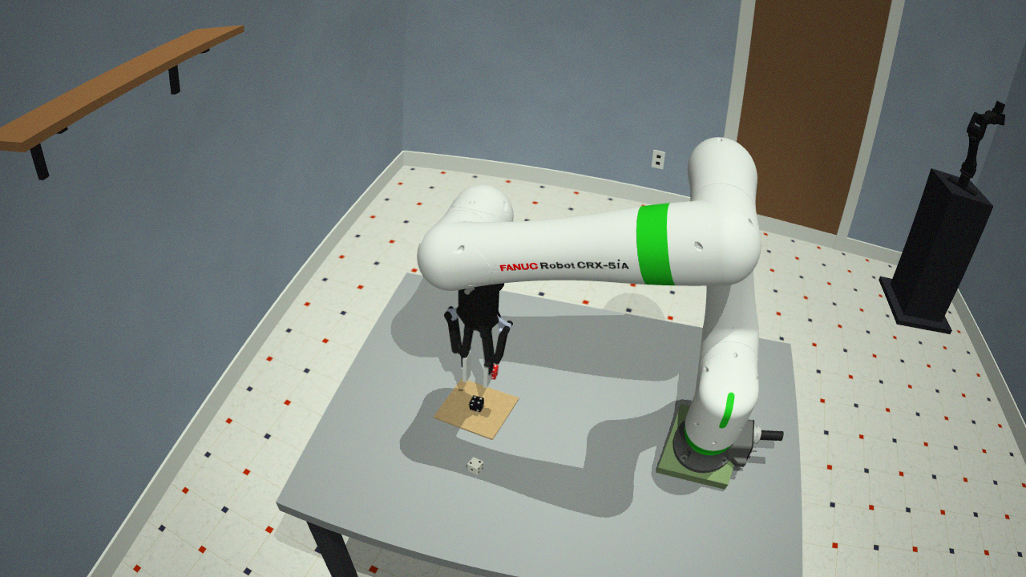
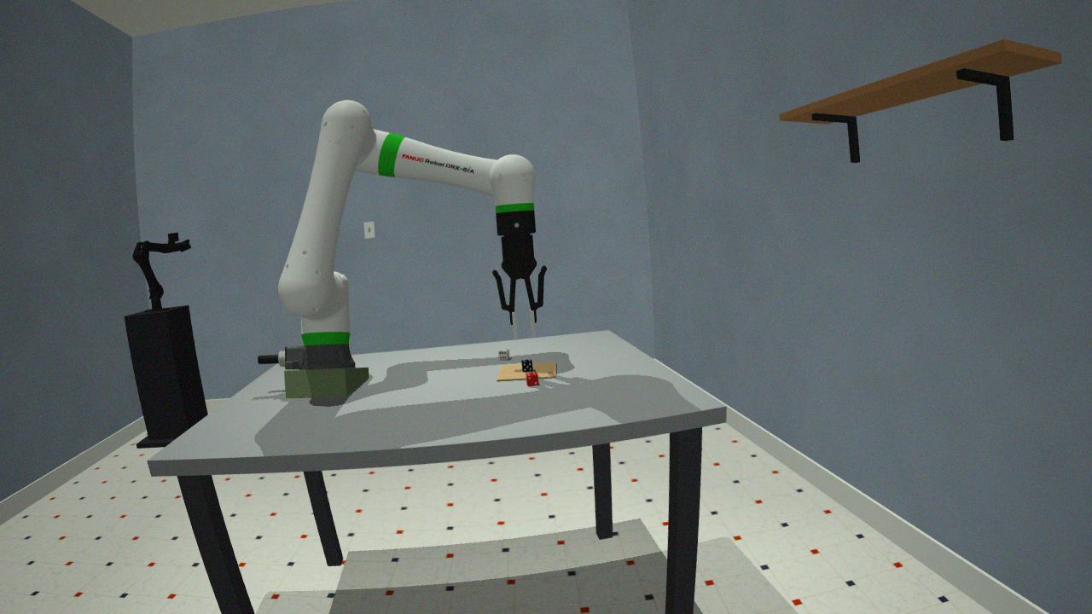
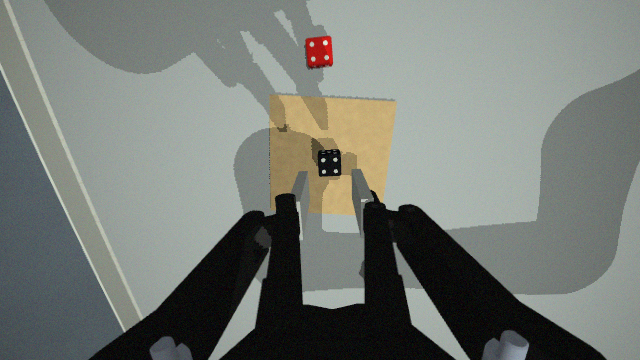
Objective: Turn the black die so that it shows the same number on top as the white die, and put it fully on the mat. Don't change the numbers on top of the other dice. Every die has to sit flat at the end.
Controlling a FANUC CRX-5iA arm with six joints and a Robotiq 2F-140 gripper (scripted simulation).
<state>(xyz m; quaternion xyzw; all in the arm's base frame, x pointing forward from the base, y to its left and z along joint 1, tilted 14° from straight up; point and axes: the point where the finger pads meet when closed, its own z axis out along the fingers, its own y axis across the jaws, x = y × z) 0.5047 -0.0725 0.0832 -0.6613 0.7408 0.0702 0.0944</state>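
Right now the black die is 100 mm below my hand. Also, from my hand: white die 40 mm behind, 170 mm to the left, 110 mm below; then tan mat 120 mm below; then red die 10 mm behind, 120 mm to the right, 110 mm below.
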